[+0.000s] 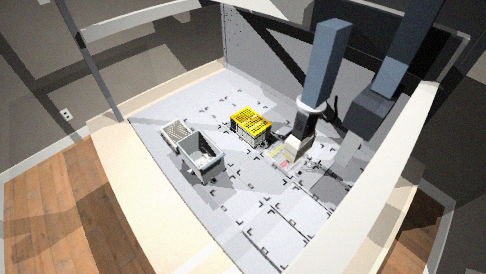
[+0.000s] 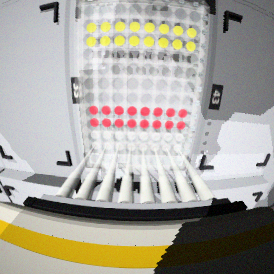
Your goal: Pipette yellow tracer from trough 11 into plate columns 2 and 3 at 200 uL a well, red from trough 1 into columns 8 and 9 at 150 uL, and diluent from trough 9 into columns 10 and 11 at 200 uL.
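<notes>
The clear well plate has yellow filled wells in columns 2 and 3 and red filled wells in columns 8 and 9. Column 10 looks whitish. The pipetting head stands over the plate's near end. Its eight pale tips reach down at column 11; whether they are inside the wells, or hold liquid, I cannot tell. The trough reservoir stands at the left; its liquids cannot be made out. The parked plate gripper hangs right of the head, open and empty, one finger mostly hidden.
A yellow-topped tip rack stands between the reservoir and the plate. A grey open waste bin with loose white tips inside stands beside the reservoir. A pale frame beam crosses the right front. Black corner marks dot the deck.
</notes>
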